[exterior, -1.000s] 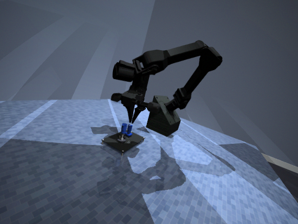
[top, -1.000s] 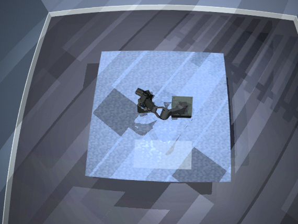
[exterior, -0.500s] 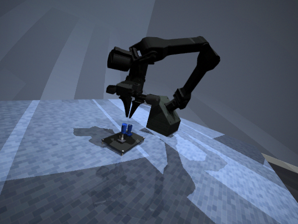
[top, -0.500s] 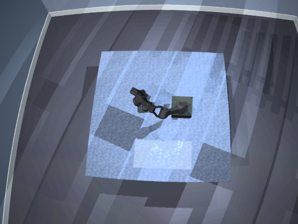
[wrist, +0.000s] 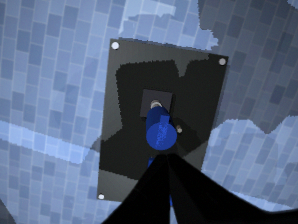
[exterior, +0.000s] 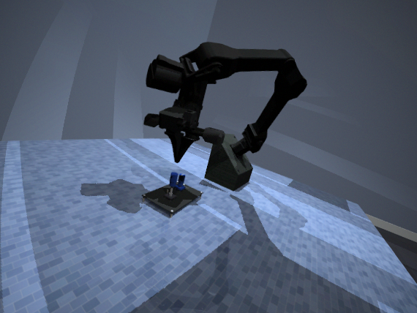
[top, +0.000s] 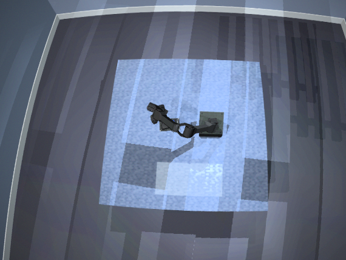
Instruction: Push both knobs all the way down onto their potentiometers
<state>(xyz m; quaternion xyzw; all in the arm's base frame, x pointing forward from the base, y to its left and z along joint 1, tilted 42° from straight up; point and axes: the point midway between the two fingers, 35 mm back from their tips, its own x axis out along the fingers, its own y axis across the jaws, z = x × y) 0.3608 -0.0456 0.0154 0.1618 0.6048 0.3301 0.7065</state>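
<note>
My gripper tip is 40 mm above the knob.
</note>
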